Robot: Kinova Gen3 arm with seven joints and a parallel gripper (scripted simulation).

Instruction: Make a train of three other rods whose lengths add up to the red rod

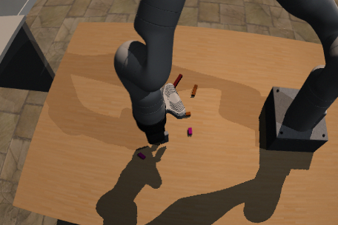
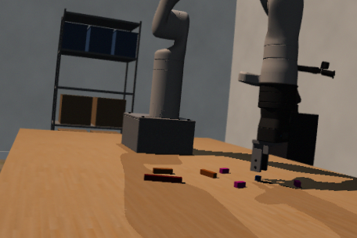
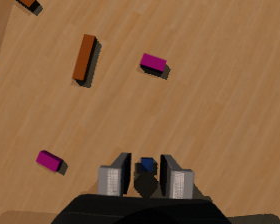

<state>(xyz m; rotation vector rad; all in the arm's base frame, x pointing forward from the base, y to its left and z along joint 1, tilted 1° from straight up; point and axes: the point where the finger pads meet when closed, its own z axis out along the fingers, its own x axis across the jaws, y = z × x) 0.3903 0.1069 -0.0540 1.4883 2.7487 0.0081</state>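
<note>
Now: the blue rod 3 cm below my hand. The rest, counted from my hand: red rod: 1 cm ahead, 21 cm to the right, 3 cm below.
</note>
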